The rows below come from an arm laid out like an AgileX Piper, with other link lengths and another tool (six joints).
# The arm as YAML. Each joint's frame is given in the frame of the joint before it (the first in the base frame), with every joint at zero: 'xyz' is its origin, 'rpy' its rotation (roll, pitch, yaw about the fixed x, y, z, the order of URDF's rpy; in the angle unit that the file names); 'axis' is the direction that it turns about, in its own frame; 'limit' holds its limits. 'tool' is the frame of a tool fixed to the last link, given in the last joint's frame.
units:
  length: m
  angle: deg
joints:
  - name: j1
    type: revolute
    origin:
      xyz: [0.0, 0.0, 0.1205]
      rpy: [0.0, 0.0, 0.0]
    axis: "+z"
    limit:
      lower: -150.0
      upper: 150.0
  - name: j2
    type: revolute
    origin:
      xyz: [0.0, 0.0, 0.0]
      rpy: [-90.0, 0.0, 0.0]
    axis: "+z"
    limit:
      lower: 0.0
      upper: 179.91
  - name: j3
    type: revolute
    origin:
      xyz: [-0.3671, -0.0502, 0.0]
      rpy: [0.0, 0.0, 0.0]
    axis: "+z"
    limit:
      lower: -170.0
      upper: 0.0
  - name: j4
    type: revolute
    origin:
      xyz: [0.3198, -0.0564, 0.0]
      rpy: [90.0, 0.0, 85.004]
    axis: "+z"
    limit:
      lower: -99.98
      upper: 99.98
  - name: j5
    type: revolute
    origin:
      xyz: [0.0, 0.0, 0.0]
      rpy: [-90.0, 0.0, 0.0]
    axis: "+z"
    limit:
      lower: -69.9
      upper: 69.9
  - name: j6
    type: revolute
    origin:
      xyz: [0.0, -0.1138, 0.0]
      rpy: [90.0, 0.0, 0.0]
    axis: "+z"
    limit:
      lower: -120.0
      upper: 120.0
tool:
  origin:
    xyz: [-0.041, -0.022, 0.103]
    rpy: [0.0, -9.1, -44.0]
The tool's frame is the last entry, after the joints.
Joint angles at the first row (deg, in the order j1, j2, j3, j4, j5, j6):
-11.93 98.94 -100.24 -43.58 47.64 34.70
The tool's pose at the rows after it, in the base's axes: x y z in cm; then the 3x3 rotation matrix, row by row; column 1 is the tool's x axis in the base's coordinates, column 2 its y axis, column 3 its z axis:
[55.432 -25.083 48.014], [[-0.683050 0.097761 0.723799], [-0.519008 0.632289 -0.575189], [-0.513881 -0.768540 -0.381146]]
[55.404 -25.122 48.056], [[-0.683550 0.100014 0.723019], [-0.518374 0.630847 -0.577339], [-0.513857 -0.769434 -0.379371]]
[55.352 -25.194 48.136], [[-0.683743 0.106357 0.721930], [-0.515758 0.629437 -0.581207], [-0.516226 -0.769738 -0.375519]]
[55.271 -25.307 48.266], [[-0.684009 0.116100 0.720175], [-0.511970 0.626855 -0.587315], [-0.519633 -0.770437 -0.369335]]
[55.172 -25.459 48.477], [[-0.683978 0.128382 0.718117], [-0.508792 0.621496 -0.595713], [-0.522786 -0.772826 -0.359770]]
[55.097 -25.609 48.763], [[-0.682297 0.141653 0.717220], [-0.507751 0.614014 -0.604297], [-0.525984 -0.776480 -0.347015]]
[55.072 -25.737 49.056], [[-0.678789 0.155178 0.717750], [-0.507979 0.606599 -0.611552], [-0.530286 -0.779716 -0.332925]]
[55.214 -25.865 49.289], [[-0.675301 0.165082 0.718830], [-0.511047 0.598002 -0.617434], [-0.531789 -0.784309 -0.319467]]
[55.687 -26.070 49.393], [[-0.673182 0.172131 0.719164], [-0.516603 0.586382 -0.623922], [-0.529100 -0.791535 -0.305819]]
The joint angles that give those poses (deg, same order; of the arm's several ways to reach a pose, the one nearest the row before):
-11.93 98.94 -100.24 -43.68 47.67 34.73
-11.93 98.94 -100.24 -43.90 47.69 34.92
-11.93 98.94 -100.24 -44.28 47.69 35.43
-11.93 98.94 -100.24 -44.90 47.69 36.20
-11.93 98.94 -100.24 -45.83 47.64 37.20
-11.93 98.94 -100.24 -46.94 47.45 38.27
-11.93 98.97 -100.24 -48.06 47.12 39.39
-11.93 99.21 -100.43 -49.14 46.75 40.28
-11.93 100.01 -101.09 -50.41 46.38 41.08

